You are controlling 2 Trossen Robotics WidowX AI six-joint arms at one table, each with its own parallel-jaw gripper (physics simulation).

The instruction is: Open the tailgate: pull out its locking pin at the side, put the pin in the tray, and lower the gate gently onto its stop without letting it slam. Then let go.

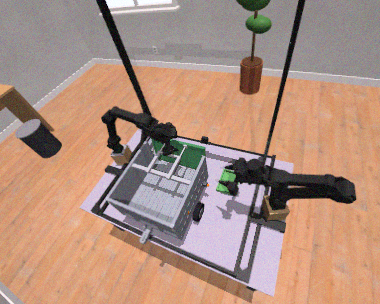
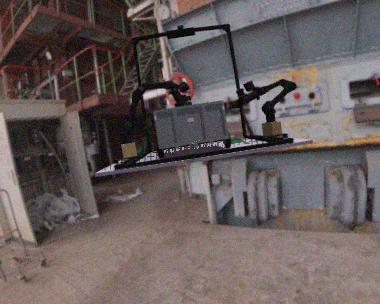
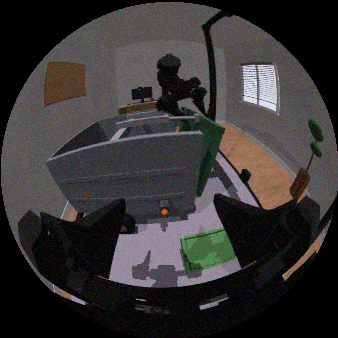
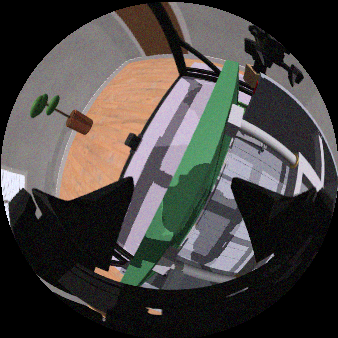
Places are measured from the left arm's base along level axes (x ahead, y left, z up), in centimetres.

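Pixels of known places: left gripper, fingertip midpoint: (image 1: 221,174) (image 2: 230,107) (image 3: 169,201) (image 4: 278,75); right gripper, fingertip midpoint: (image 1: 177,143) (image 4: 184,182); left arm's base, origin of the base link: (image 1: 276,203) (image 2: 271,122) (image 4: 258,70); right arm's base, origin of the base link: (image 1: 118,149) (image 2: 127,143).
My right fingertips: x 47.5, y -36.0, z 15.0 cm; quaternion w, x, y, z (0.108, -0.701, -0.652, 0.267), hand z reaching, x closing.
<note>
For each thing: its top centre in the pictures, then the offset to it from my right fingertips. "spot": a spot on its surface instead.
- green tray, middle of its top: (image 3: 211,248) (image 1: 229,181) dx -27.1, dy +14.7, dz -24.4 cm
- black wheel, middle of its top: (image 1: 197,208) dx -7.1, dy +33.3, dz -16.2 cm
- hitch, surface spot: (image 1: 145,235) spot: dx +21.2, dy +44.4, dz -18.0 cm
The green tailgate (image 1: 194,157) (image 3: 211,145) (image 4: 204,137) stands upright at the end of the grey trailer box (image 1: 116,201) (image 2: 190,125) (image 3: 130,167). The locking pin's orange knob (image 1: 207,185) (image 3: 164,212) sits at a small bracket low on the box side, near the gate. A green tray (image 1: 221,187) (image 3: 207,250) lies beside the trailer; no pin shows in its visible part. My left gripper (image 1: 226,180) (image 3: 169,201) is open and empty, above the tray and apart from the knob. My right gripper (image 1: 170,150) (image 4: 184,182) is open and empty above the gate's top edge.
White rods (image 4: 265,140) run from the gate to the trailer's frame. A black wheel (image 1: 198,211) stands at the trailer's side, and a hitch (image 1: 145,235) sticks out at its front. Black frame posts (image 1: 282,85) rise beside the arms. A small black block (image 3: 245,175) sits at the table edge.
</note>
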